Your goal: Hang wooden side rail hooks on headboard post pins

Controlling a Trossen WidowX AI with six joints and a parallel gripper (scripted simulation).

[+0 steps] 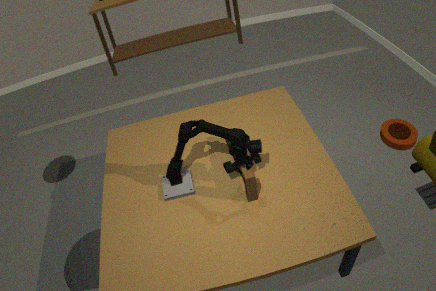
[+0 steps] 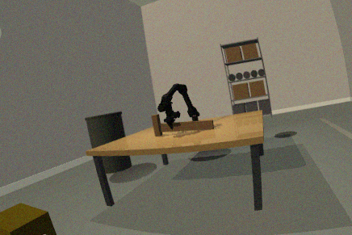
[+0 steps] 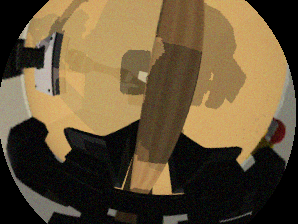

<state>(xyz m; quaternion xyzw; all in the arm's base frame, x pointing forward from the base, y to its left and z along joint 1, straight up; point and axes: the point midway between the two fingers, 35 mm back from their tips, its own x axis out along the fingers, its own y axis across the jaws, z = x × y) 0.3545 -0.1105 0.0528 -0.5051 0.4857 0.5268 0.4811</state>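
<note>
The wooden headboard post lies 13 cm to the right of my gripper tip and 4 cm above it.
</note>
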